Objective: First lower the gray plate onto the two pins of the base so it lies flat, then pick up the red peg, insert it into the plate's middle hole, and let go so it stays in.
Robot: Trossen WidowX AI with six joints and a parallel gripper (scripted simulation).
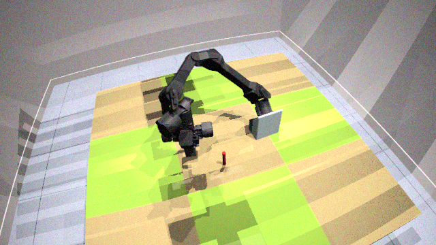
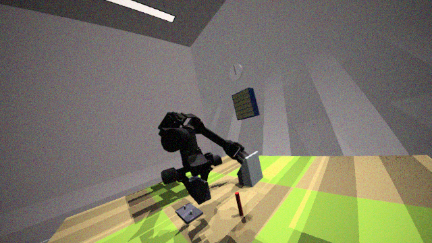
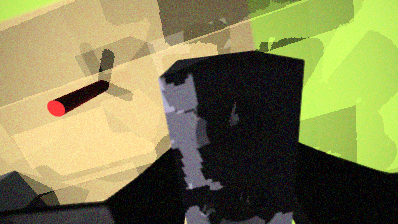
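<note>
My gripper tip is now 130 mm past the red peg, 90 mm above it and 30 mm to the right of it. From my gripper tip the other things lie so: gray plate (30 mm above).
</note>
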